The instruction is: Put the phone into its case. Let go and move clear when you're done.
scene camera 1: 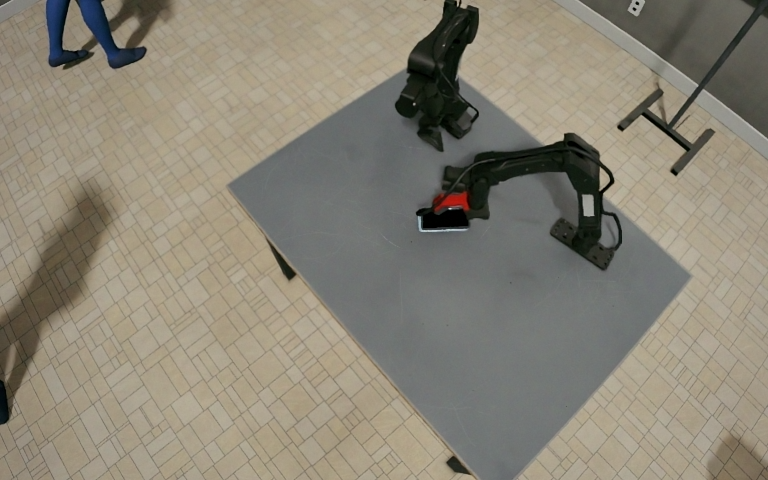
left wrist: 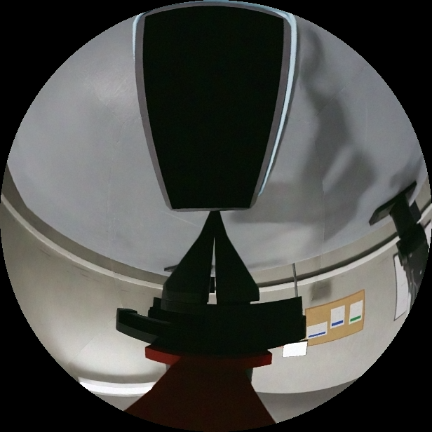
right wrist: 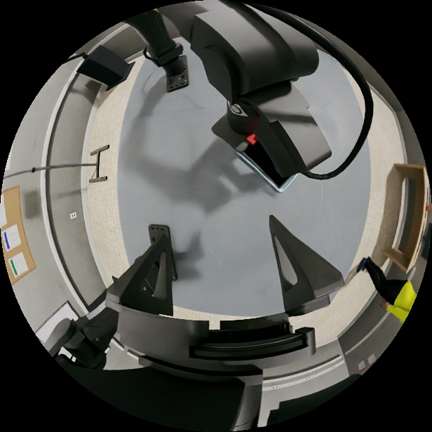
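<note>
The phone [scene camera 1: 451,219] [left wrist: 215,110] [right wrist: 266,161] lies screen up in its light blue case [scene camera 1: 444,230] [left wrist: 290,70] [right wrist: 281,190] on the table. In the left wrist view the case's rim shows along the far end and the right side; no blue rim shows at the near end. Whether the phone is fully seated I cannot tell. My left gripper [left wrist: 214,213] is shut and empty, its tips at the phone's near end; contact is unclear. In scene camera 1 its fingertips are hidden. My right gripper [scene camera 1: 451,141] [right wrist: 214,229] is open and empty, above the table apart from the phone.
The grey table [scene camera 1: 453,316] [right wrist: 240,250] bears the left arm's base [scene camera 1: 583,243]. The left arm's red wrist part [scene camera 1: 451,201] hangs over the phone's upper edge in scene camera 1. A black stand [scene camera 1: 667,128] is on the floor beyond the table.
</note>
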